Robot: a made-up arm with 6 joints. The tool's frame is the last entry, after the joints.
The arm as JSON. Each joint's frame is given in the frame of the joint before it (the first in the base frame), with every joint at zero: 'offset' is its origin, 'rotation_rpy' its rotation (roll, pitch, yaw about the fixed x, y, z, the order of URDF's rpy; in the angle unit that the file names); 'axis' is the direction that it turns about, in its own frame. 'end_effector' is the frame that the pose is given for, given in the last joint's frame.
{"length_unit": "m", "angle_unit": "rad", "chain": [
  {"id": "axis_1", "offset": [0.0, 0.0, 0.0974], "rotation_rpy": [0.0, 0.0, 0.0], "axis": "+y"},
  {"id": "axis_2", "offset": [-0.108, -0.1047, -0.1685], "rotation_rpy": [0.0, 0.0, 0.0], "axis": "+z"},
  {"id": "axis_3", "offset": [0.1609, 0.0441, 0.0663], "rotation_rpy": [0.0, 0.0, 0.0], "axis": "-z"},
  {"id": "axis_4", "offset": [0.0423, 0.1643, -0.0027], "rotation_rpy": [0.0, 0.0, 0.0], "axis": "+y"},
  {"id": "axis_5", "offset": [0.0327, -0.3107, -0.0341], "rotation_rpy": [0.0, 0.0, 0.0], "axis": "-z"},
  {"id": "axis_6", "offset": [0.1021, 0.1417, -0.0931], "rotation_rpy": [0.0, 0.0, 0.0], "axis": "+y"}
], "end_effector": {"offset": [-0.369, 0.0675, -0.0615], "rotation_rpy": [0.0, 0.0, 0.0]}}
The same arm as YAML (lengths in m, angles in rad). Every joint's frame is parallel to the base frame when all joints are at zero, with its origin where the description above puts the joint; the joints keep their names.
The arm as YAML. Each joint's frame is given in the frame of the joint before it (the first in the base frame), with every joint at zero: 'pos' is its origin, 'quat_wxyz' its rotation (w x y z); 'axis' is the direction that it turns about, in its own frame. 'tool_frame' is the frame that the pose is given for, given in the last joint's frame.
length_unit: m
angle_unit: rad
joints:
  - joint: axis_1
    pos: [0.0, 0.0, 0.0974]
    quat_wxyz: [1.0, 0.0, 0.0, 0.0]
    axis: [0.0, 1.0, 0.0]
  - joint: axis_2
    pos: [-0.108, -0.1047, -0.1685]
    quat_wxyz: [1.0, 0.0, 0.0, 0.0]
    axis: [0.0, 0.0, 1.0]
  - joint: axis_3
    pos: [0.1609, 0.0441, 0.0663]
    quat_wxyz: [1.0, 0.0, 0.0, 0.0]
    axis: [0.0, 0.0, -1.0]
  - joint: axis_4
    pos: [0.0423, 0.1643, -0.0027]
    quat_wxyz: [1.0, 0.0, 0.0, 0.0]
    axis: [0.0, 1.0, 0.0]
  - joint: axis_5
    pos: [0.0327, -0.3107, -0.0341]
    quat_wxyz: [1.0, 0.0, 0.0, 0.0]
    axis: [0.0, 0.0, -1.0]
  - joint: axis_6
    pos: [0.1021, 0.1417, -0.0931]
    quat_wxyz: [1.0, 0.0, 0.0, 0.0]
    axis: [0.0, 1.0, 0.0]
tool_frame:
  pos: [-0.369, 0.0675, -0.0615]
  quat_wxyz: [1.0, 0.0, 0.0, 0.0]

